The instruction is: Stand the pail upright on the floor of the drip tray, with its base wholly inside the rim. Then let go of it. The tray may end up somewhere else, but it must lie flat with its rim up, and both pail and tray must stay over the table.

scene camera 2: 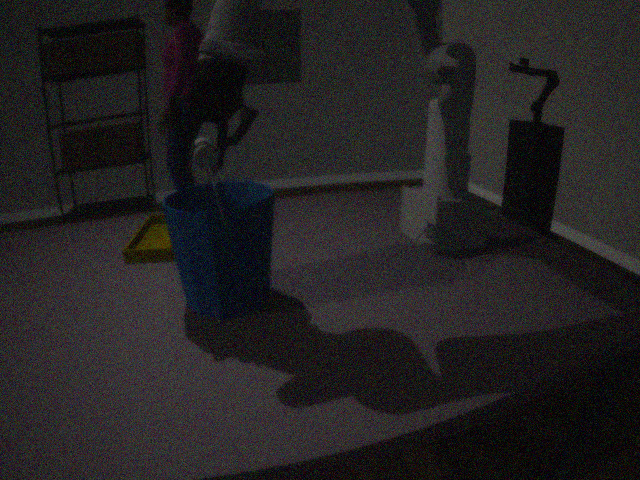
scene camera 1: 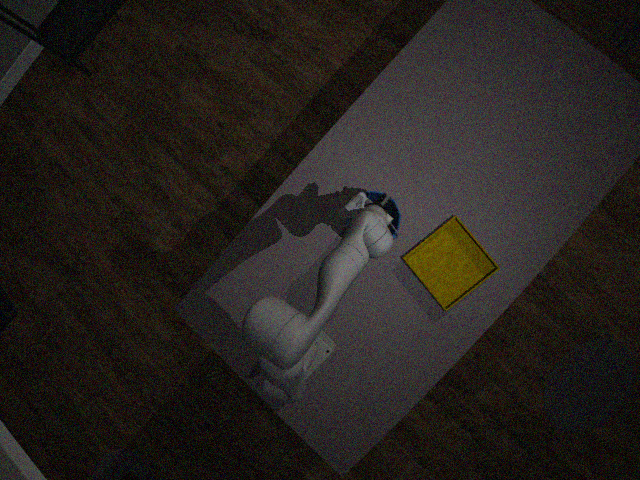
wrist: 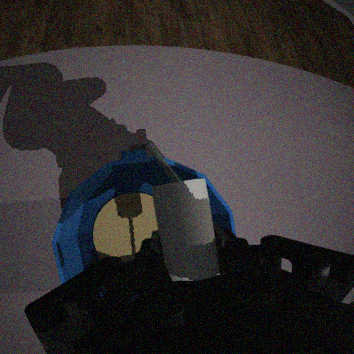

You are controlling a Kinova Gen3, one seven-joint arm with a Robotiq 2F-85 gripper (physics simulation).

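Places are measured from the arm's base along level axes (x ahead, y left, z up), in metres.
Where they show: gripper, fingertip midpoint: (scene camera 2: pixel 201 171) (wrist: pixel 186 239); arm's base, origin of the base link: (scene camera 2: pixel 442 193).
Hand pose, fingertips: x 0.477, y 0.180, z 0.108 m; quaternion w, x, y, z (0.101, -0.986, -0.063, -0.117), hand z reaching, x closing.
Things, the pixels of their top centre, and the offset from my fingertips. Level surfaces: height alone.
- thick pale grip, middle of its top: (wrist: pixel 201 275) (scene camera 2: pixel 203 141) dx -0.004, dy -0.015, dz +0.042 m
- yellow drip tray, middle of its top: (scene camera 2: pixel 184 227) (scene camera 1: pixel 451 263) dx +0.082, dy -0.301, dz -0.185 m
- table, its level: dz -0.212 m
The blue pail (scene camera 1: pixel 397 219) (scene camera 2: pixel 222 258) (wrist: pixel 69 242) stands upright on the table, apart from the tray. Its handle is raised, with a thick pale grip (scene camera 2: pixel 204 155) (wrist: pixel 186 225) above the pail's mouth. My gripper (scene camera 2: pixel 210 149) (wrist: pixel 186 239) is shut on this grip, with a black finger on each side of it in the wrist view. The fingertips are partly hidden and dark. In scene camera 1 the arm covers the gripper and part of the pail. The yellow drip tray (scene camera 1: pixel 449 263) (scene camera 2: pixel 149 254) lies flat, rim up and empty, beside the pail.
The arm's own base plate (scene camera 1: pixel 323 351) is at one end of the table (scene camera 1: pixel 491 129). The table's long edge runs on the pail's side away from the tray. Beyond the table are a shelf unit (scene camera 2: pixel 49 121), a person in pink and a dark pedestal (scene camera 2: pixel 532 170).
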